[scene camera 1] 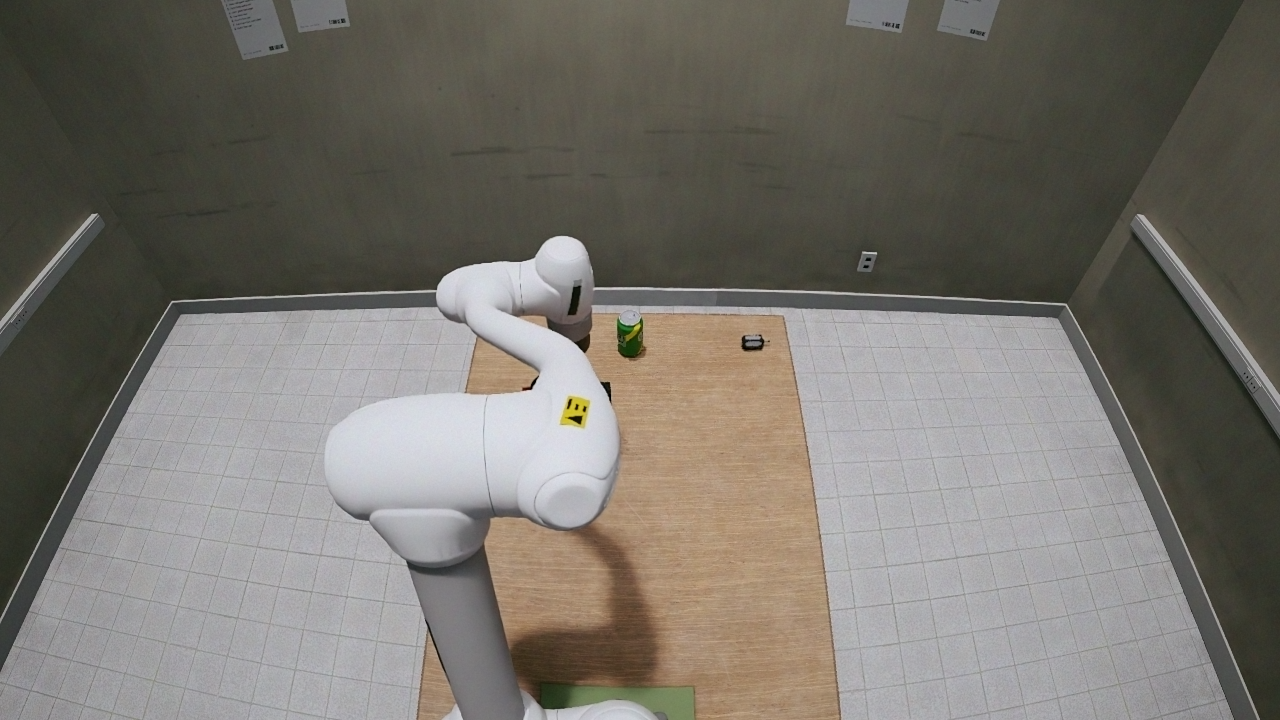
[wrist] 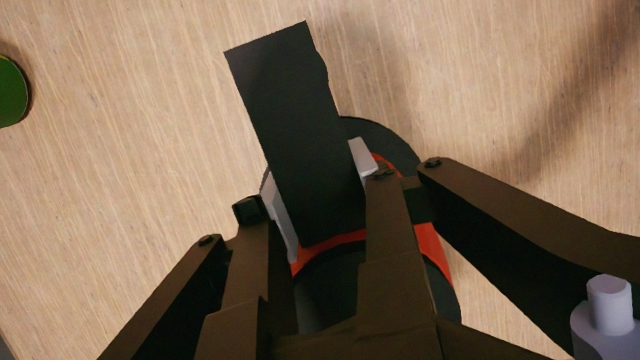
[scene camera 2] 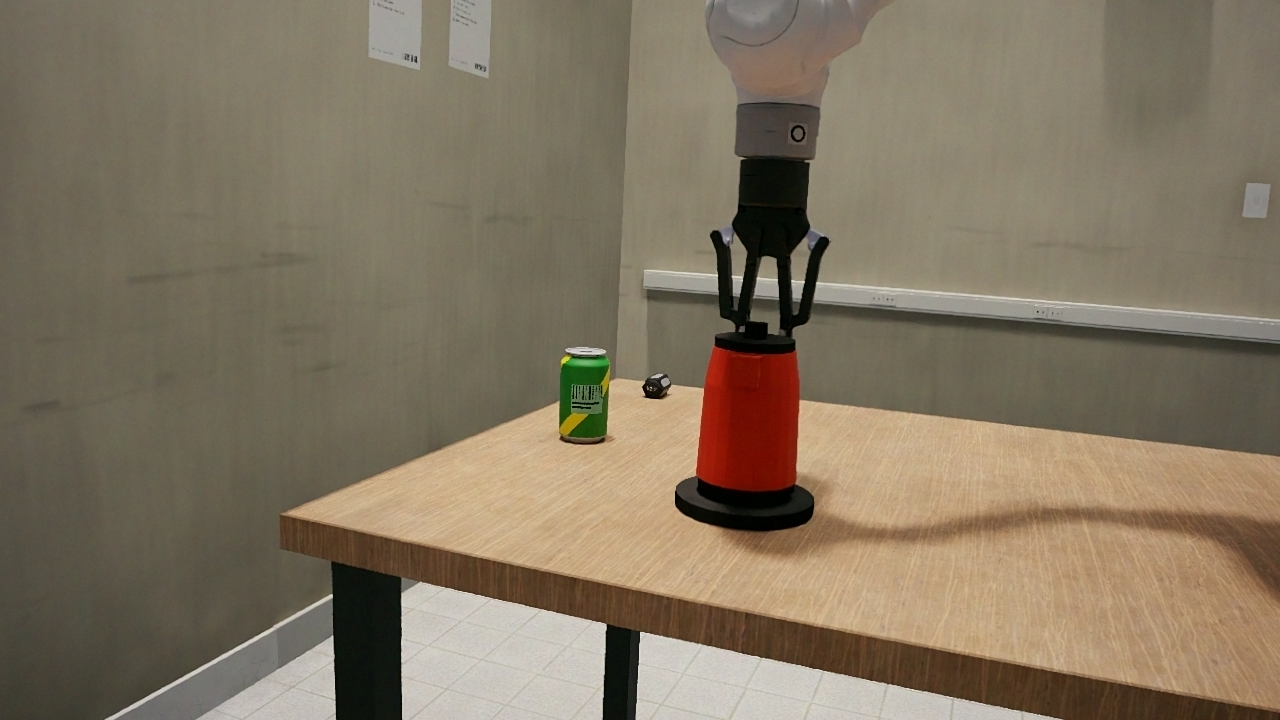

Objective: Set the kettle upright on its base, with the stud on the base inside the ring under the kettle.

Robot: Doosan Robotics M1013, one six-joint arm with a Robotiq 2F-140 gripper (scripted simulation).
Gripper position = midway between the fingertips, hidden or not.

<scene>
In view: the gripper (wrist: 323, 174), a red kettle (scene camera 2: 748, 442), a round black base (scene camera 2: 797, 508) and a soda can (scene camera 2: 584, 379).
The round black base also shows in the wrist view (wrist: 379, 139). The soda can is seen too in scene camera 1 (scene camera 1: 629, 324).
</scene>
